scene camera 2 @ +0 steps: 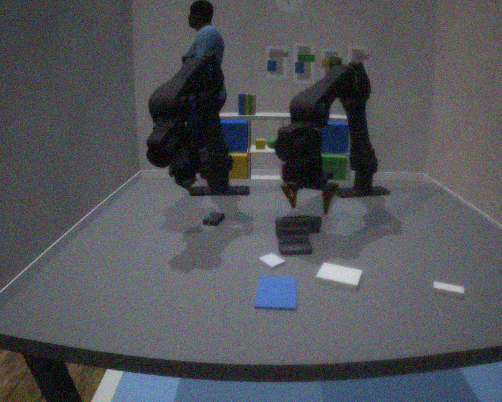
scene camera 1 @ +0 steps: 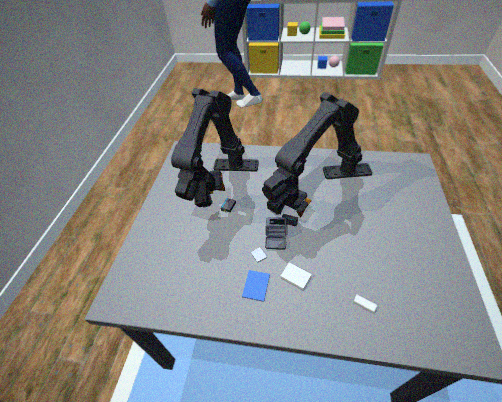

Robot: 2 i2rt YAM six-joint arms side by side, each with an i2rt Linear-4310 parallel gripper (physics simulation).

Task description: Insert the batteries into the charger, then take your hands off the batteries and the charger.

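Where they show: left gripper, fingertip midpoint: (scene camera 2: 309, 211) (scene camera 1: 290, 211); right gripper, fingertip midpoint: (scene camera 2: 201, 189) (scene camera 1: 218, 190); left arm's base, origin of the base link: (scene camera 2: 362, 193) (scene camera 1: 347, 171); right arm's base, origin of the base link: (scene camera 2: 219, 192) (scene camera 1: 236, 165).
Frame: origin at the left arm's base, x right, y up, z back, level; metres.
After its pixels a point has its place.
Note:
The dark charger (scene camera 1: 276, 233) {y 0.019, x 0.345, z -0.306 m} (scene camera 2: 295, 242) {y 0.007, x 0.344, z -0.316 m} lies mid-table; whether its bays hold anything is too dark to tell. A small dark block, apparently a battery (scene camera 1: 290, 220) {y 0.028, x 0.287, z -0.259 m} (scene camera 2: 313, 223) {y 0.027, x 0.282, z -0.263 m}, lies beside the charger's far right corner. Another dark block with a teal patch, apparently a battery (scene camera 1: 228, 204) {y 0.014, x 0.517, z -0.143 m} (scene camera 2: 213, 218) {y 0.014, x 0.520, z -0.155 m}, lies farther left. My left gripper (scene camera 1: 293, 208) {y 0.047, x 0.282, z -0.232 m} (scene camera 2: 309, 209) {y 0.047, x 0.282, z -0.232 m} is open and empty above the charger's far end, fingers pointing down; one finger is hidden in scene camera 1. My right gripper (scene camera 1: 216, 189) {y 0.089, x 0.546, z -0.134 m} (scene camera 2: 188, 190) is partly open and empty, behind and left of the left-hand block; its fingers are mostly hidden.
A small white tile (scene camera 1: 258, 254) {y 0.007, x 0.417, z -0.380 m} (scene camera 2: 272, 260) {y 0.007, x 0.415, z -0.383 m}, a blue square (scene camera 1: 256, 285) {y 0.006, x 0.433, z -0.494 m} (scene camera 2: 276, 293) {y 0.006, x 0.435, z -0.499 m}, a white block (scene camera 1: 296, 276) {y 0.014, x 0.300, z -0.479 m} (scene camera 2: 339, 274) {y 0.013, x 0.303, z -0.477 m} and a narrow white bar (scene camera 1: 365, 303) {y 0.012, x 0.109, z -0.586 m} (scene camera 2: 449, 287) {y 0.012, x 0.107, z -0.585 m} lie nearer the table's front edge. A person (scene camera 1: 231, 45) (scene camera 2: 206, 45) is behind the table.

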